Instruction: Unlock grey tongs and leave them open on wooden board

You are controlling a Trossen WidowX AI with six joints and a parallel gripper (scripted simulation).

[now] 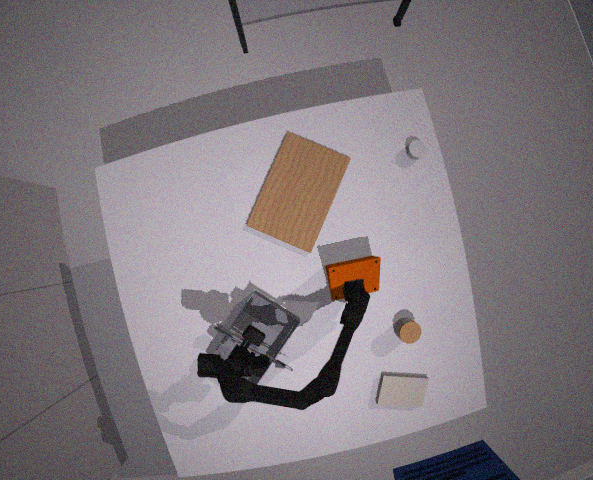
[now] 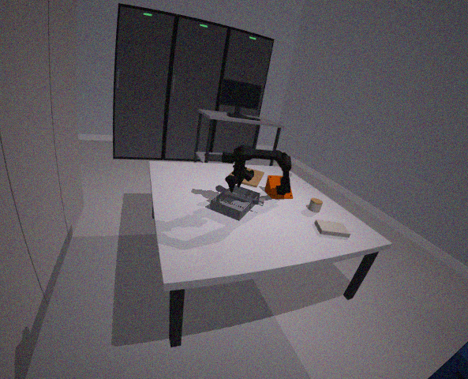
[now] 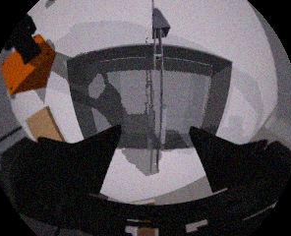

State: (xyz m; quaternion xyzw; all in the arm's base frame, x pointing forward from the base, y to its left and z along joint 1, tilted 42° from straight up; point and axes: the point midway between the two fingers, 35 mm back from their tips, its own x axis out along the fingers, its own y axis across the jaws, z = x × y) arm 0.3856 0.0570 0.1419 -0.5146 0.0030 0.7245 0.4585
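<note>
Now: the grey roasting tin 2 cm behind my gripper tip, 1 cm to the left of it and 7 cm below it. The rest, counted from my gripper tip: cork-topped pot 56 cm behind, 5 cm to the left, 6 cm below; then wooden board 25 cm behind, 48 cm to the right, 9 cm below; then pale flat block 53 cm behind, 29 cm to the left, 8 cm below.
</note>
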